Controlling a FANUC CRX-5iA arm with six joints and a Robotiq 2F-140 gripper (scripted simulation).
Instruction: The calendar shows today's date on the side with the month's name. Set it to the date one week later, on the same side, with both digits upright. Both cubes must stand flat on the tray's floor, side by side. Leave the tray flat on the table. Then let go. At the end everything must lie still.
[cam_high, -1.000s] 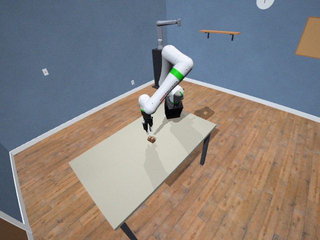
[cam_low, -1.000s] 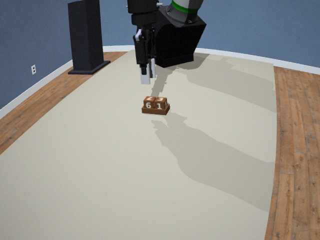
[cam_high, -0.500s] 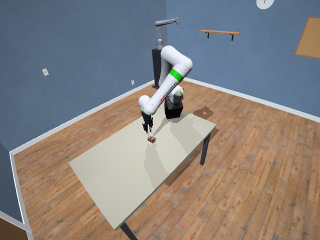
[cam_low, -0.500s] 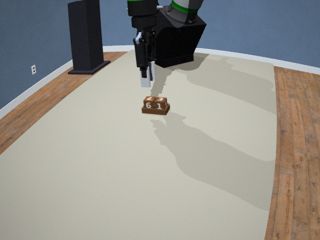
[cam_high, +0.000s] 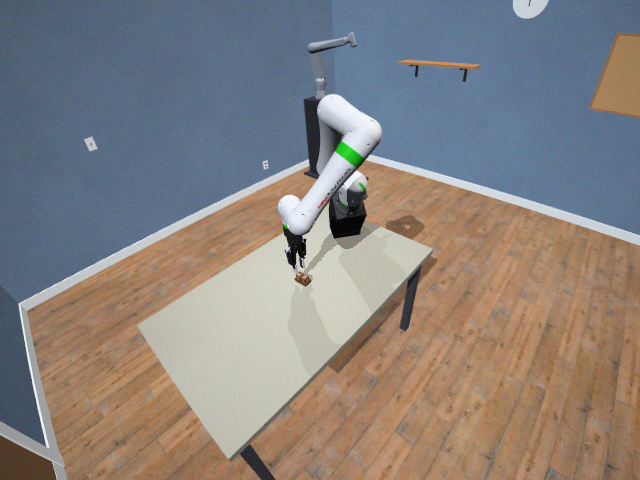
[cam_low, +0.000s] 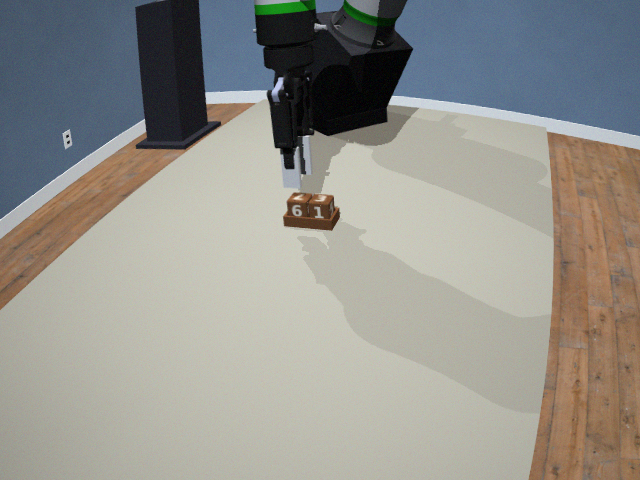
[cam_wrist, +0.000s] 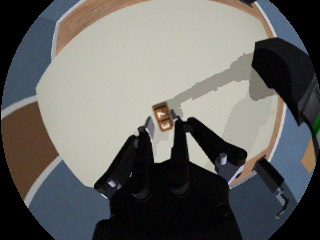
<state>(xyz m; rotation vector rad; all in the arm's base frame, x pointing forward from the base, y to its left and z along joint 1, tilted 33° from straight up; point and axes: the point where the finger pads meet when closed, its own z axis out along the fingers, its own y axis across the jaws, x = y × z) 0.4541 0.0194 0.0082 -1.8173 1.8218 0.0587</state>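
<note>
Right now my hand is 20 mm to the right of the brown wooden tray and 90 mm above it.
</note>
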